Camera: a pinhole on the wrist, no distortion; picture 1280 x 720 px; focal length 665.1 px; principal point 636.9 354.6 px. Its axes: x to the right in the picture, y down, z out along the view. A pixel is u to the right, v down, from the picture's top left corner.
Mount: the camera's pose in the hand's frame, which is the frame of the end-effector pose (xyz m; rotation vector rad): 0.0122 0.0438 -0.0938 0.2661 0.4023 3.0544
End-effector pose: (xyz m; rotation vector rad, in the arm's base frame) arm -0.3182 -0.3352 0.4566 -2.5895 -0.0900 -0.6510
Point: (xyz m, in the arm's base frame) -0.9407 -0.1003 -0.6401
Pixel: outside the picture
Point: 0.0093 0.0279 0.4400
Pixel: outside the picture
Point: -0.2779 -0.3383 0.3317
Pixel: 870.3 479.8
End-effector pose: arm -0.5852 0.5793 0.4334 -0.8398 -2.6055 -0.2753
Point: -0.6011 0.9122 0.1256
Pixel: 701.0 272.4
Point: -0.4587 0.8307 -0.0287
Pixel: 968.8 296.7
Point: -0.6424 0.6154 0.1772
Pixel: 874.1 692.7
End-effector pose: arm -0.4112 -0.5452 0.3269 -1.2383 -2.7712 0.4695
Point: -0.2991 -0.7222 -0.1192
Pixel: 1013.8 472.1
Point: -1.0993 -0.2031 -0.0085
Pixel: outside the picture
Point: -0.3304 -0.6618 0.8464
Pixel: behind the camera
